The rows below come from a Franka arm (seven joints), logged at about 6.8 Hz.
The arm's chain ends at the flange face. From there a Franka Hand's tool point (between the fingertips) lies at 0.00 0.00 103.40 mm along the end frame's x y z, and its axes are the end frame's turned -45 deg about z.
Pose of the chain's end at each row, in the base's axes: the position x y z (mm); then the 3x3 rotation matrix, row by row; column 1 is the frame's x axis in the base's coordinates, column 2 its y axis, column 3 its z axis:
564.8, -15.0, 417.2; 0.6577, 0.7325, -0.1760; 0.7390, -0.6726, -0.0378; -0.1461, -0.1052, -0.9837
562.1, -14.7, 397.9; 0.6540, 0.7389, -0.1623; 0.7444, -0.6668, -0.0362; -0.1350, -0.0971, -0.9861
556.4, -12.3, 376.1; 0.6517, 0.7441, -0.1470; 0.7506, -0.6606, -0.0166; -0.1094, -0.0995, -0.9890
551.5, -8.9, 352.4; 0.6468, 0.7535, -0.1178; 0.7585, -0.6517, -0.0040; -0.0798, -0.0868, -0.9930
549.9, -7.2, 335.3; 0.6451, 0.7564, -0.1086; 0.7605, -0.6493, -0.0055; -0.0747, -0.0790, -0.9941
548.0, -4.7, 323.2; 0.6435, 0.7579, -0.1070; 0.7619, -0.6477, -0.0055; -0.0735, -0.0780, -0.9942
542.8, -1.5, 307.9; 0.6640, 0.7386, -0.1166; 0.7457, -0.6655, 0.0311; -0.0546, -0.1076, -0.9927
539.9, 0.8, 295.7; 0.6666, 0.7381, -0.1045; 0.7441, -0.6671, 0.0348; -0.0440, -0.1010, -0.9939
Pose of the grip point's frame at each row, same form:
546.6, -18.9, 315.5; -0.0529, 0.9830, -0.1760; 0.9982, 0.0470, -0.0378; -0.0289, -0.1777, -0.9837
545.3, -18.4, 295.9; -0.0600, 0.9849, -0.1623; 0.9979, 0.0549, -0.0362; -0.0268, -0.1641, -0.9861
541.2, -14.0, 273.8; -0.0653, 0.9870, -0.1470; 0.9979, 0.0636, -0.0166; -0.0070, -0.1477, -0.9890
539.3, -9.3, 249.7; -0.0754, 0.9902, -0.1178; 0.9972, 0.0755, -0.0040; 0.0049, -0.1178, -0.9930
538.7, -7.8, 232.5; -0.0787, 0.9910, -0.1086; 0.9969, 0.0786, -0.0055; 0.0030, -0.1087, -0.9941
536.9, -5.3, 220.4; -0.0809, 0.9909, -0.1070; 0.9967, 0.0808, -0.0055; 0.0032, -0.1071, -0.9942
530.7, 1.7, 205.3; -0.0528, 0.9918, -0.1166; 0.9979, 0.0567, 0.0311; 0.0375, -0.1147, -0.9927
529.1, 4.4, 192.9; -0.0506, 0.9933, -0.1045; 0.9979, 0.0544, 0.0348; 0.0403, -0.1025, -0.9939

